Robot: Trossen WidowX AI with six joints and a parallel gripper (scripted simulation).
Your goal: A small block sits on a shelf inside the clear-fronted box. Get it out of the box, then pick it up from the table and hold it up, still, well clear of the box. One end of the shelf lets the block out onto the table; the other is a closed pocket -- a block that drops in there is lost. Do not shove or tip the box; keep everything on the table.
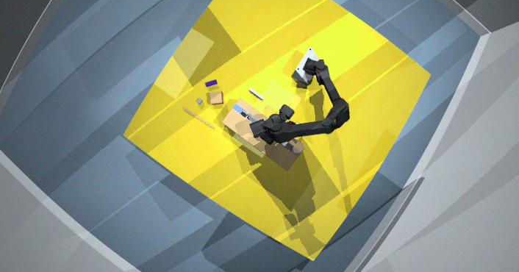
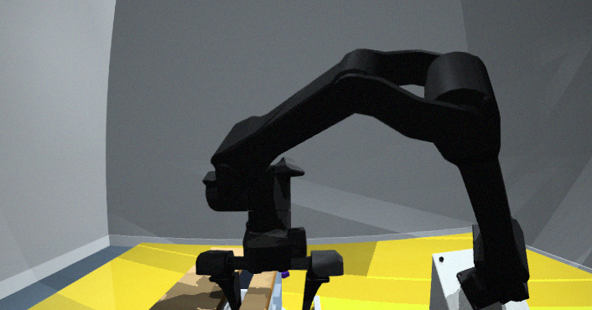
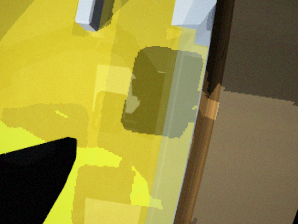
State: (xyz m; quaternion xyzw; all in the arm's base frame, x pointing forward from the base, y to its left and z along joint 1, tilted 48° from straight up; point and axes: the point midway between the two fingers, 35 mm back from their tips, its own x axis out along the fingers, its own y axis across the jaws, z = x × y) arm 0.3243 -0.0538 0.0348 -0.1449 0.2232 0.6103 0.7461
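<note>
The brown block lies 60 mm ahead of my gripper tip and 10 mm to the left of it. Round my gripper tip: long tan box: 50 mm to the right, 30 mm below, 30 mm ahead; then tan cube: 340 mm to the right, 60 mm below; then purple block: 410 mm to the right, 80 mm below, 50 mm behind.
</note>
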